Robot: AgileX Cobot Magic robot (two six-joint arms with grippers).
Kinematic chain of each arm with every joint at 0, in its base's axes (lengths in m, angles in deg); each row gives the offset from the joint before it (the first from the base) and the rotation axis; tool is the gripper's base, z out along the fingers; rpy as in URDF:
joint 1: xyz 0 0 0.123 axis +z
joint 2: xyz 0 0 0 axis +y
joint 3: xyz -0.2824 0 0.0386 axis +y
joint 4: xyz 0.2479 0 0.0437 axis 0.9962 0 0.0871
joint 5: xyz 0 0 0 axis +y
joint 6: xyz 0.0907 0 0.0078 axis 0.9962 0 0.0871
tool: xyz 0 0 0 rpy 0 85 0
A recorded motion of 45 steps. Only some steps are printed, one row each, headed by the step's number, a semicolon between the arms.
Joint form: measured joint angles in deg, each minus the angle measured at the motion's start. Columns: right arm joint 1, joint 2, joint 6, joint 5, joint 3, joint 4; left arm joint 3, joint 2, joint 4, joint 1, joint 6, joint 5.
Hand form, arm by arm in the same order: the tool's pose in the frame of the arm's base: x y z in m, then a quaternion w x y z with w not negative. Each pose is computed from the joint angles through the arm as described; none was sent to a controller.
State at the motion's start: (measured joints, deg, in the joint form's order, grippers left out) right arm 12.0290 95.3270 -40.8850 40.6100 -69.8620 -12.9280; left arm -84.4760 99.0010 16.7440 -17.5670 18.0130 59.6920
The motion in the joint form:
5: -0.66 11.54 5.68 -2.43 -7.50 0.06; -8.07 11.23 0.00 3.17 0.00 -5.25
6: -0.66 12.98 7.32 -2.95 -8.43 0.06; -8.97 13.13 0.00 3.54 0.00 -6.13
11: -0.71 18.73 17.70 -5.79 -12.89 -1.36; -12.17 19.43 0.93 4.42 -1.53 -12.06
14: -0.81 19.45 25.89 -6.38 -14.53 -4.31; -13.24 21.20 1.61 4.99 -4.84 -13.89
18: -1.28 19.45 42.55 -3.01 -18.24 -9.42; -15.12 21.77 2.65 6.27 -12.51 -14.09
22: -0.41 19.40 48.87 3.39 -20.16 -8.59; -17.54 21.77 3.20 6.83 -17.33 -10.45
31: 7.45 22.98 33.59 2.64 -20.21 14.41; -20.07 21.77 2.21 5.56 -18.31 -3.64
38: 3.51 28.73 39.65 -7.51 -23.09 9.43; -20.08 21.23 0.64 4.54 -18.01 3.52
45: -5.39 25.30 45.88 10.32 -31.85 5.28; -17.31 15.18 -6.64 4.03 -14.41 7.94
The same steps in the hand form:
5: 0.3931 0.0662 0.2183 0.21138 -0.44535 0.85957 -0.13464; 0.4114 -0.0836 0.2601 0.19188 0.32777 0.91457 0.13900
6: 0.3986 0.0675 0.2131 0.21348 -0.43372 0.86553 -0.13101; 0.4192 -0.0830 0.2510 0.19045 0.32696 0.91522 0.13859
11: 0.4236 0.0717 0.1953 0.23632 -0.36250 0.89360 -0.11928; 0.4476 -0.0836 0.2224 0.21479 0.31971 0.91218 0.13991
14: 0.4309 0.0700 0.1990 0.25521 -0.31132 0.90719 -0.12229; 0.4564 -0.0807 0.2150 0.22734 0.29374 0.91813 0.13811
18: 0.4387 0.0617 0.2165 0.27510 -0.19128 0.93377 -0.12568; 0.4637 -0.0706 0.2204 0.24737 0.22370 0.93330 0.13311
22: 0.4341 0.0655 0.2219 0.24690 -0.13156 0.95298 -0.11649; 0.4648 -0.0642 0.2304 0.24255 0.17420 0.94503 0.13319
31: 0.4173 0.1493 0.1910 0.20148 -0.21944 0.95405 0.03216; 0.4587 -0.0725 0.2386 0.20948 0.16156 0.95553 0.13032
38: 0.4551 0.1234 0.1665 0.26617 -0.16057 0.95040 0.01036; 0.4457 -0.0782 0.2388 0.15388 0.15928 0.96693 0.12648
45: 0.4625 0.0443 0.2255 0.22221 -0.04372 0.97330 -0.03736; 0.4176 -0.0853 0.2676 0.13667 0.16954 0.97323 0.07355

